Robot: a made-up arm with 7 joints.
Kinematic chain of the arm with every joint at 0, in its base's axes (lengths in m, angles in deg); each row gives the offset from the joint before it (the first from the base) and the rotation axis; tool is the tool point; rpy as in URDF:
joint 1: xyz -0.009 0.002 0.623 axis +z
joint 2: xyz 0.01 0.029 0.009 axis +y
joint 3: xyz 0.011 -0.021 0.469 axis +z
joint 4: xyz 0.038 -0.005 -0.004 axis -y
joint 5: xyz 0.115 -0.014 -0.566 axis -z
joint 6: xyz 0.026 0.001 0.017 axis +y
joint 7: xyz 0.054 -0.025 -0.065 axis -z
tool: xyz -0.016 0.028 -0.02 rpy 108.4 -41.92 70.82
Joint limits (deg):
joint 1: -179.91..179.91
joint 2: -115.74..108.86
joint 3: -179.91..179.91
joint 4: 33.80..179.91
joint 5: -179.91..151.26
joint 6: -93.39..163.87
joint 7: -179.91..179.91
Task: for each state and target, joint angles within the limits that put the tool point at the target. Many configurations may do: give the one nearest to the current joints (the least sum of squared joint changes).
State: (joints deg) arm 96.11 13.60 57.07 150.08 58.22 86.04 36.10
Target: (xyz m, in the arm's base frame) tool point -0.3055 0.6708 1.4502
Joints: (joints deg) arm 94.92 31.55 53.45 149.60 58.68 77.74 39.28
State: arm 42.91 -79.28 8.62 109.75 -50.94 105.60 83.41
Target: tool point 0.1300 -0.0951 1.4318
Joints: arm 48.07 -51.72 -8.51 85.63 -49.80 106.73 83.58
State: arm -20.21 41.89 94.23 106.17 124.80 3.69 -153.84
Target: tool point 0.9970 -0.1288 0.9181
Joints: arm -36.40 63.15 80.79 131.42 120.72 7.76 -154.56
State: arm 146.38 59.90 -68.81 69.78 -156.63 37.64 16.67
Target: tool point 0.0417 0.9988 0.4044
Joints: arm 117.16 86.44 -59.68 115.36 -157.16 41.91 19.70
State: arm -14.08 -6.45 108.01 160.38 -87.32 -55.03 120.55
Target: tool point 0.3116 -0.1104 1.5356
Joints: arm -8.00 24.15 109.34 173.18 -90.44 -80.06 119.44
